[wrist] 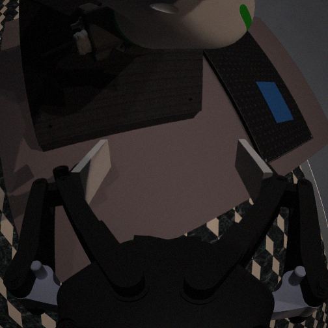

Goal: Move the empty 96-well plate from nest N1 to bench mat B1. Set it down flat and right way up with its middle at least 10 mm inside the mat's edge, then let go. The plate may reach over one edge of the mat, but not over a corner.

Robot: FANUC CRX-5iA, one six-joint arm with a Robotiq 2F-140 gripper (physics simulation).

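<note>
My gripper (172,152) is open, with its two pale finger pads wide apart and the brownish table top (160,195) showing between them. A flat blue rectangle (275,102) lies on a black perforated board at the upper right, beyond the right finger; I cannot tell whether it is mat B1. The 96-well plate and nest N1 do not show in this view.
The black perforated board (232,70) lies at the right. A dark block (125,100) stands at the upper left, with the pale, green-marked arm (200,25) above it. The table's edge and the patterned floor (267,247) show at the lower right.
</note>
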